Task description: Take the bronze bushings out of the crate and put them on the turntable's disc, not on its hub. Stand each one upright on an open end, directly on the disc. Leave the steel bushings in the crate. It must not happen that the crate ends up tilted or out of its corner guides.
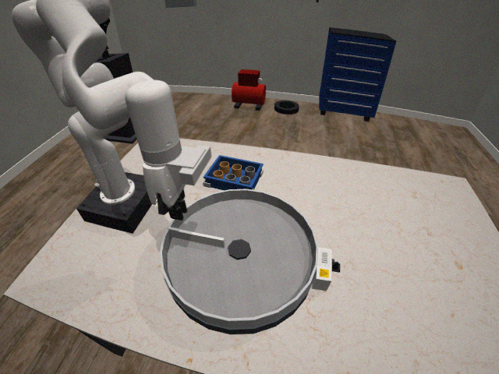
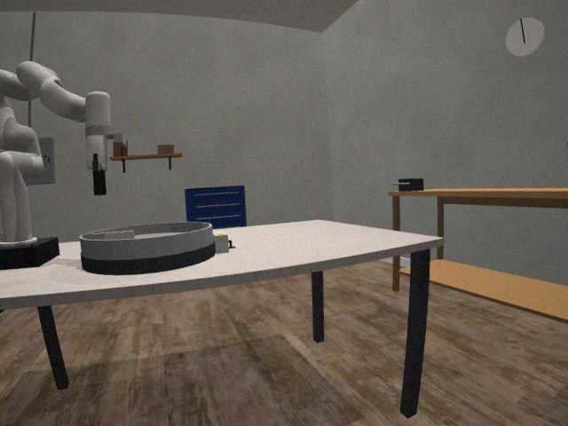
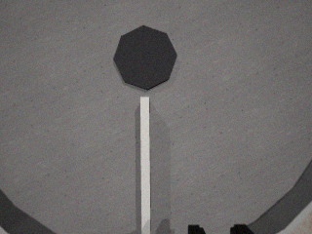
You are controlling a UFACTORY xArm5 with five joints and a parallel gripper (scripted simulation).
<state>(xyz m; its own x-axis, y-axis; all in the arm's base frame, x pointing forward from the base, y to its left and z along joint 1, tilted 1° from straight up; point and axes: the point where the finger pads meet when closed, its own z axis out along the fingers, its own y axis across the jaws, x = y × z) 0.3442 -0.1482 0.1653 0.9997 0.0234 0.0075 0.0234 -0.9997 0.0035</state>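
The blue crate lies 10 mm ahead of my hand, 390 mm to the left of it and 200 mm below it. The rest, counted from my hand: turntable (130 mm ahead, 40 mm to the left, 180 mm below).
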